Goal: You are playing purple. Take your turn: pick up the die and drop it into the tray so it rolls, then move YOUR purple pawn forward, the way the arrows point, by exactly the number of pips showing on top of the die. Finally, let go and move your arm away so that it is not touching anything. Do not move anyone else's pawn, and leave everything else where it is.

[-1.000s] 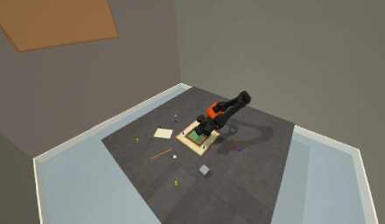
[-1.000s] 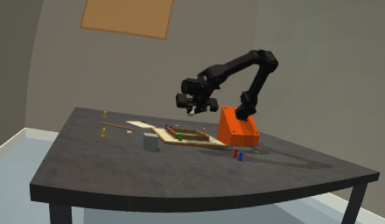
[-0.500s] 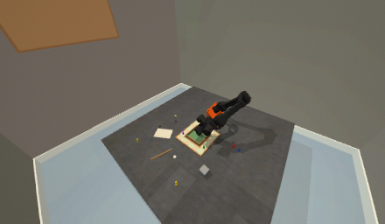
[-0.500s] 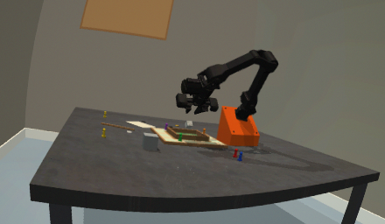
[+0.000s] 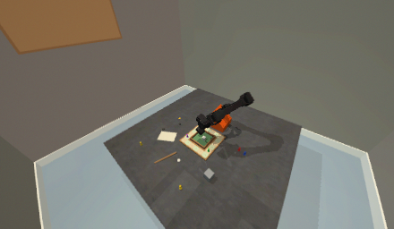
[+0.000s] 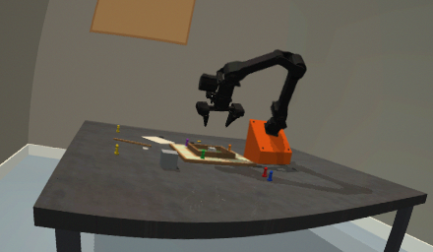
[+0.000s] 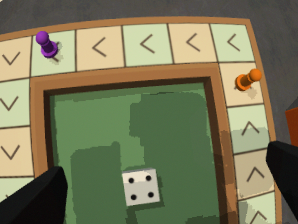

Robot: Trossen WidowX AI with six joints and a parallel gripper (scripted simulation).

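The purple pawn lies 100 mm to the right of my gripper tip, 100 mm below it and 90 mm ahead of it. The rest, counted from my gripper tip: green pawn (130 mm to the left, 100 mm below, 70 mm ahead); then white die (100 mm below, 20 mm to the left, 10 mm ahead); then orange pawn (100 mm below, 100 mm behind, 70 mm to the right).
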